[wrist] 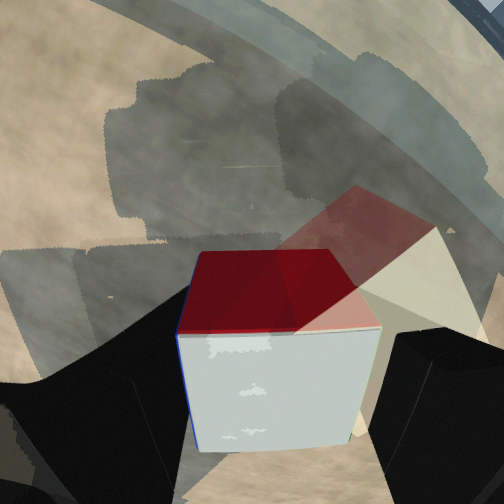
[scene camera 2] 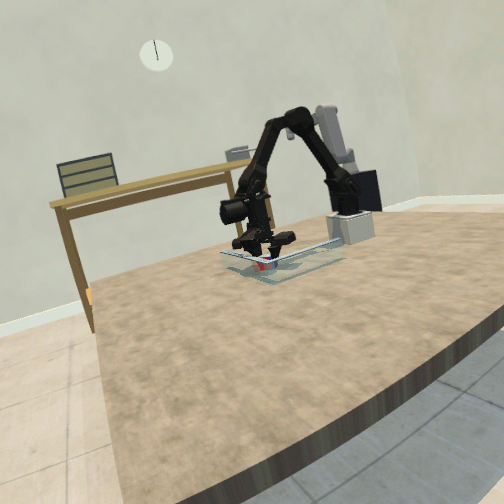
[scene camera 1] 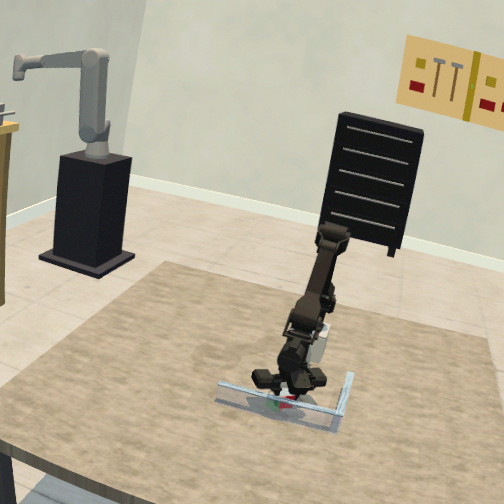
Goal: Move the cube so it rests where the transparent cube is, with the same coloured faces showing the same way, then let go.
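Observation:
The cube (wrist: 275,360) shows a red top face and a pale white face toward the wrist camera, with a thin blue edge on its left. It sits between my gripper's (wrist: 280,430) dark fingers, which close against its sides. The transparent cube (wrist: 375,265) overlaps it, shifted up and right, with a faint red face and a cream face. In scene camera 1 the gripper (scene camera 1: 288,392) is low over the table with a bit of red and green cube (scene camera 1: 285,400) beneath it. In scene camera 2 the gripper (scene camera 2: 266,250) holds the cube (scene camera 2: 263,264) just above the surface.
A thin L-shaped grey frame (scene camera 1: 335,400) lies on the table around the gripper. A black slatted rack (scene camera 1: 370,185) stands behind the table. A second grey arm on a black pedestal (scene camera 1: 88,200) stands at far left. A wooden table (scene camera 2: 150,200) is behind.

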